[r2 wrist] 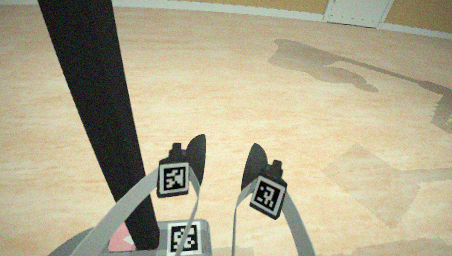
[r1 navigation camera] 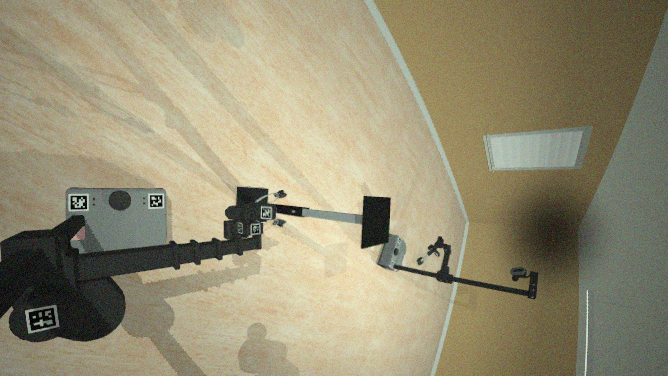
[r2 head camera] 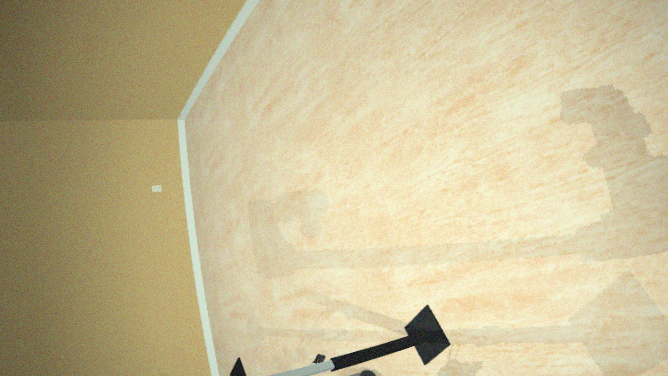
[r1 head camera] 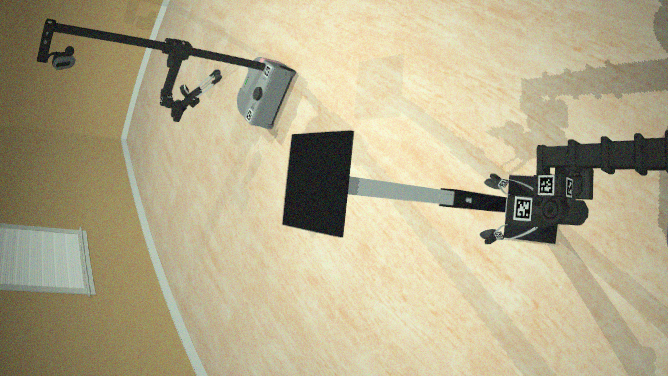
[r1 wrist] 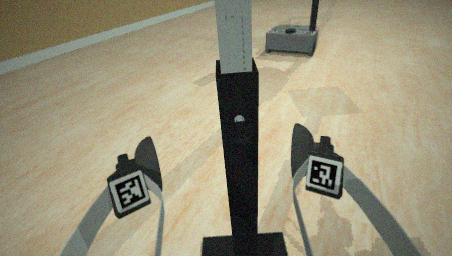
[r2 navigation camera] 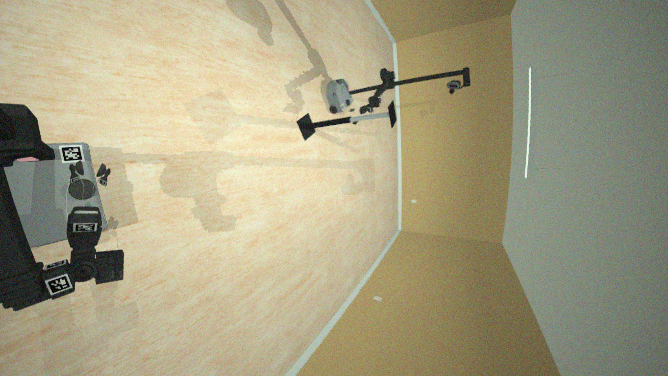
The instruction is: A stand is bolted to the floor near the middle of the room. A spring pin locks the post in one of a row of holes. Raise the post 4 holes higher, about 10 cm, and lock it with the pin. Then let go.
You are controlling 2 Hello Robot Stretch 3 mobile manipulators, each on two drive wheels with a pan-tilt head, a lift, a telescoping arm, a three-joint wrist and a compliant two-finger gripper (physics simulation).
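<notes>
The stand's grey post (r1 head camera: 400, 190) (r1 navigation camera: 332, 216) (r1 wrist: 232, 35) (r2 navigation camera: 372, 117) rises upright from its black sleeve (r1 head camera: 482, 201) (r1 wrist: 240, 95) (r2 head camera: 375, 352) (r2 navigation camera: 330, 122). A black plate (r1 head camera: 320, 182) (r1 navigation camera: 376, 220) tops it. The light pin (r1 head camera: 468, 200) (r1 wrist: 239, 119) shows on the sleeve's face; how deep it sits cannot be told. Small marks run down the post above the sleeve. The r1 gripper (r1 head camera: 492, 208) (r1 navigation camera: 280, 208) (r1 wrist: 225, 156) is open, its fingertips apart to either side of the sleeve in the r1 wrist view, lower than the pin. The r2 gripper (r2 navigation camera: 90, 172) (r2 wrist: 226, 161) is open and empty, over its own base, away from the stand.
The stand's base plate (r1 wrist: 215, 245) (r2 head camera: 427, 335) (r2 navigation camera: 305, 126) lies on the floor. The r2 base (r1 head camera: 270, 95) (r1 wrist: 291, 40) stands beyond the stand from r1. The r1 base (r1 navigation camera: 117, 220) (r2 navigation camera: 338, 95) shows too. The r2 mast (r2 wrist: 100, 100) rises left of its gripper. Walls bound the room.
</notes>
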